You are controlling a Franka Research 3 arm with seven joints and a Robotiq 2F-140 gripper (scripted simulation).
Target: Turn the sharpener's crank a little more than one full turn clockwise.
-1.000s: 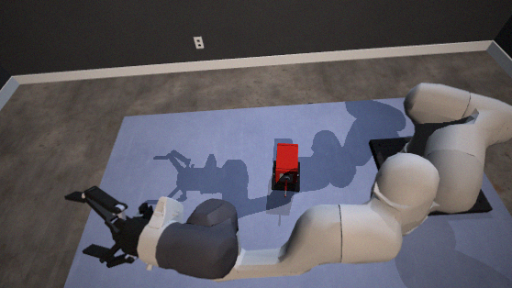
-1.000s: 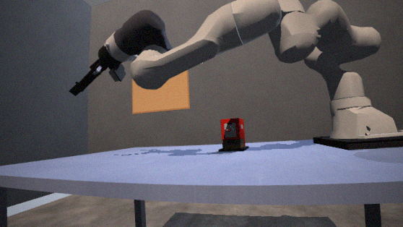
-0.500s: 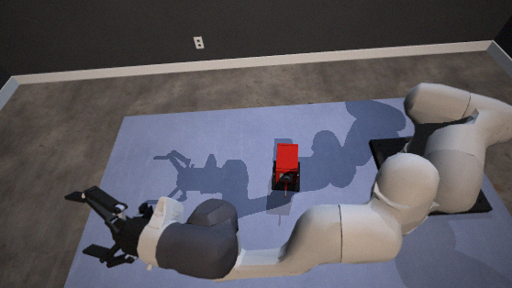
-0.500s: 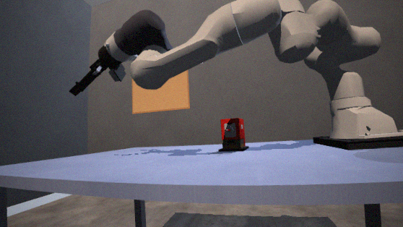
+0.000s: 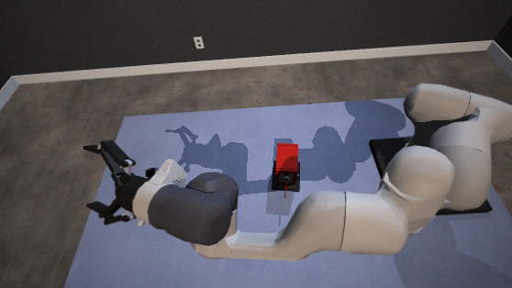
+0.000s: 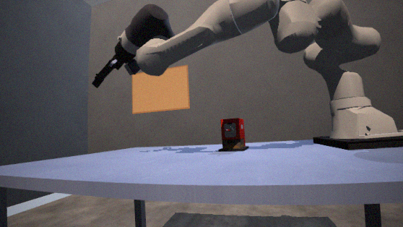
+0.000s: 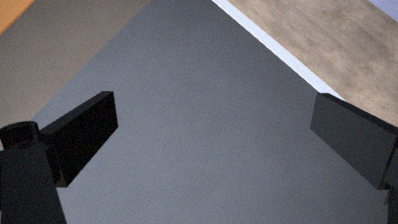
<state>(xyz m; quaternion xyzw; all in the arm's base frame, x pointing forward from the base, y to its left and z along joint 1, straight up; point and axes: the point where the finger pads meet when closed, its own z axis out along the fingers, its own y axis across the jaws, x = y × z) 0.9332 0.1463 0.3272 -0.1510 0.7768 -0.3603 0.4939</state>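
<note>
Right now the crank is 52 cm behind my hand, 27 cm to the right of it and 30 cm below it.
</note>
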